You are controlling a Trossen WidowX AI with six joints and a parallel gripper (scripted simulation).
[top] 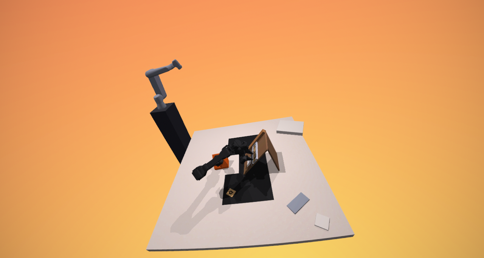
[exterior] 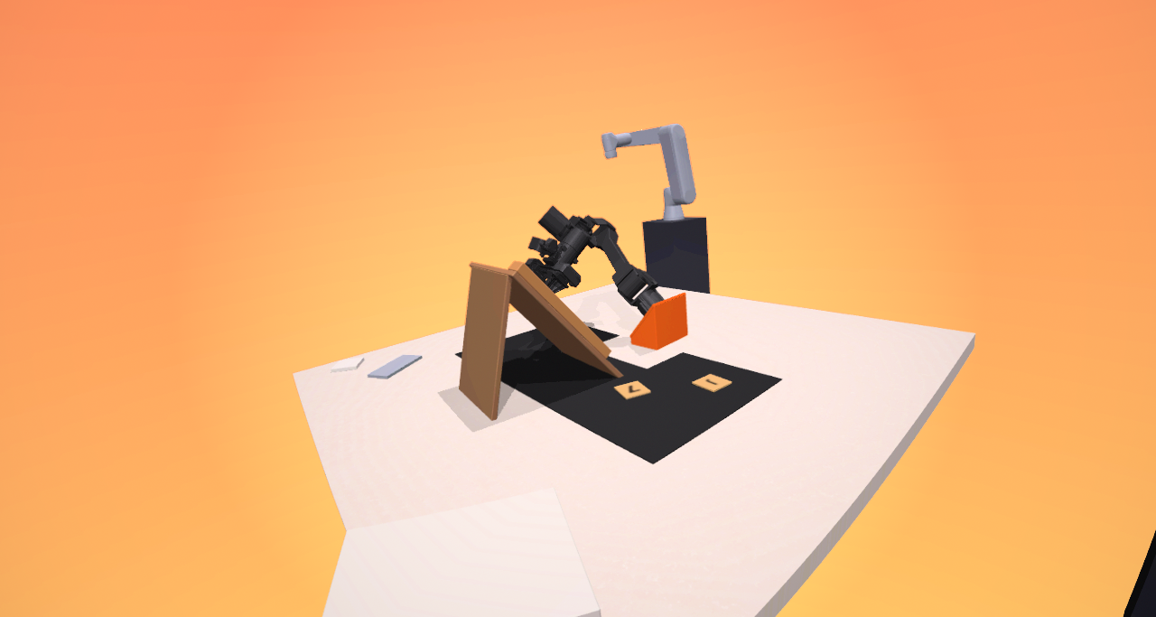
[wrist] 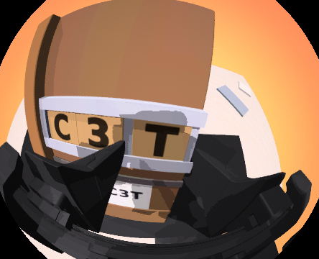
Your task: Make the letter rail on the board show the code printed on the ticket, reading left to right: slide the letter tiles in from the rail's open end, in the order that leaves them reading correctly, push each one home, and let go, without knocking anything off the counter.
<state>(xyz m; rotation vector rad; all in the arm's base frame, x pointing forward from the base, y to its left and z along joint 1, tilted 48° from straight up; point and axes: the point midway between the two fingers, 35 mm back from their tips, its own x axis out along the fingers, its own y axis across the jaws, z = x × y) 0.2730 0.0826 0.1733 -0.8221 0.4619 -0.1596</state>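
My gripper tip is now 4 cm past the white ticket, 4 cm to the right of it and 9 cm above it. Round my gripper tip: black mat (13 cm behind, 9 cm to the left, 17 cm below); grey slab (31 cm ahead, 29 cm to the right, 17 cm below); white square (43 cm ahead, 41 cm to the right, 17 cm below).
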